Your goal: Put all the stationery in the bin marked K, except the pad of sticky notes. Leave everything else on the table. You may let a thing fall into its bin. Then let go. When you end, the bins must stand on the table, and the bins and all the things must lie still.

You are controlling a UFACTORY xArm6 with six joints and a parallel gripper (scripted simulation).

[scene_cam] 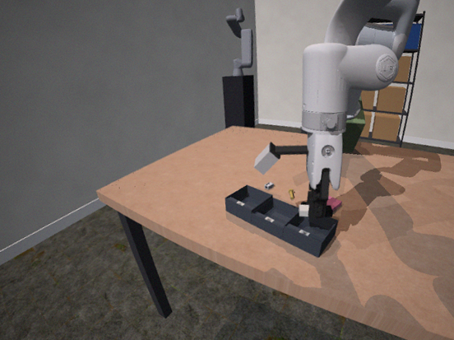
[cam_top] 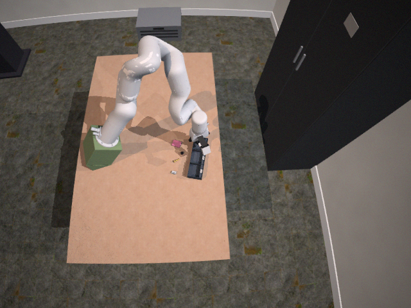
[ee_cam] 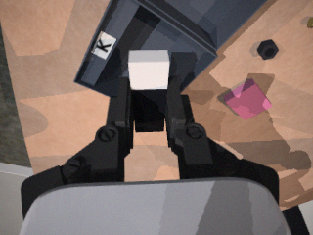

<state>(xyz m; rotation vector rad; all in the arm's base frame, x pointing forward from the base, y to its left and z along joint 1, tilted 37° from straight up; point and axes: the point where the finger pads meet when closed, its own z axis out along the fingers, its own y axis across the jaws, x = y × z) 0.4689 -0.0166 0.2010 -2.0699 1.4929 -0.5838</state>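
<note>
Now: the black-and-white block 10 mm to the right of my hand and 20 mm below it. Round my hand: dark bin tray 10 mm behind, 80 mm to the right, 60 mm below; black nut 100 mm behind, 40 mm to the right, 80 mm below; pink sticky-note pad 130 mm behind, 20 mm to the left, 80 mm below.
</note>
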